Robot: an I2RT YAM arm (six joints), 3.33 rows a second.
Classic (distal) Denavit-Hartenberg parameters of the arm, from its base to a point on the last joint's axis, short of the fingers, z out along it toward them. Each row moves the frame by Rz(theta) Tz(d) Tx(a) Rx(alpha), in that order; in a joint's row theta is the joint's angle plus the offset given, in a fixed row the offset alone. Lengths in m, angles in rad.
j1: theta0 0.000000, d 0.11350, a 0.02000, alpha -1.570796
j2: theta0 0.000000, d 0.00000, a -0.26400, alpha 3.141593
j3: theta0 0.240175, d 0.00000, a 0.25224, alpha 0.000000
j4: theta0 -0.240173, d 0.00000, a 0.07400, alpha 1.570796
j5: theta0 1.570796, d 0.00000, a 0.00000, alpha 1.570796
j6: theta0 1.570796, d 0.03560, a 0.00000, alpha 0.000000
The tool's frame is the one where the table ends.
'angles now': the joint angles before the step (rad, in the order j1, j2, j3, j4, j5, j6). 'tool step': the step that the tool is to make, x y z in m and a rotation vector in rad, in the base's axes. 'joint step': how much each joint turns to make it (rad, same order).
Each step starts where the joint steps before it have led.
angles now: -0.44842, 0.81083, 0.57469, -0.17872, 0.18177, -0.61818
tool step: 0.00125, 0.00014, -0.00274, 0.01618, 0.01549, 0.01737
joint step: 0.00000, 0.00991, 0.00039, -0.01145, -0.01907, -0.00001
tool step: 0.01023, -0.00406, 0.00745, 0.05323, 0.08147, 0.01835
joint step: -0.00001, 0.07898, 0.09194, -0.10986, -0.02213, 0.00267
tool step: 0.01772, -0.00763, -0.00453, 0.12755, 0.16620, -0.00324
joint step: -0.00001, 0.15068, 0.11748, -0.17661, -0.02289, 0.03662
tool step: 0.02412, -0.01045, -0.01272, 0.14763, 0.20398, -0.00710
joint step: 0.00000, 0.19987, 0.13467, -0.18619, -0.02937, 0.03433
